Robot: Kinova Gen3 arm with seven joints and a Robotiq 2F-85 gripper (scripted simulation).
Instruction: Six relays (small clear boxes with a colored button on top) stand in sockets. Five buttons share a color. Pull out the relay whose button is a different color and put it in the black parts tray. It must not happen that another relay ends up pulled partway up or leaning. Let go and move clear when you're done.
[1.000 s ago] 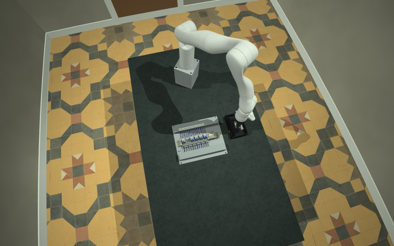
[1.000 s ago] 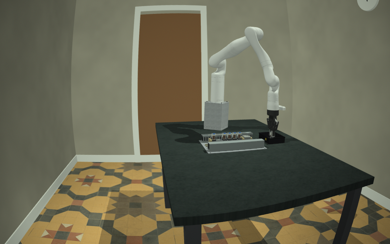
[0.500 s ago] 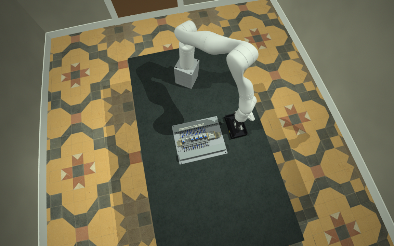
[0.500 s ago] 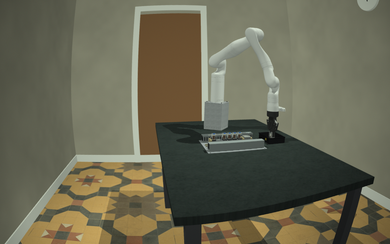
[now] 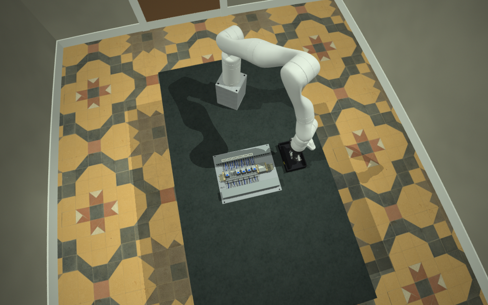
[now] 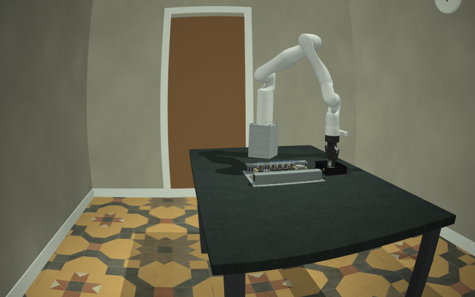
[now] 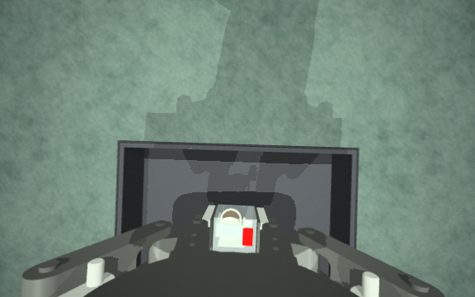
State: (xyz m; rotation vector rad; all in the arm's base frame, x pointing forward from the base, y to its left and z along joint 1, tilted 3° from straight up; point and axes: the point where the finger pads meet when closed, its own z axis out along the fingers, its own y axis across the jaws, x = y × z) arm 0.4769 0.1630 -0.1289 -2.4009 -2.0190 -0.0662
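My hand is 1 cm above the clear relay. Round my hand: panel (27 cm to the right, 4 cm below, 1 cm behind); black parts tray (2 cm below).
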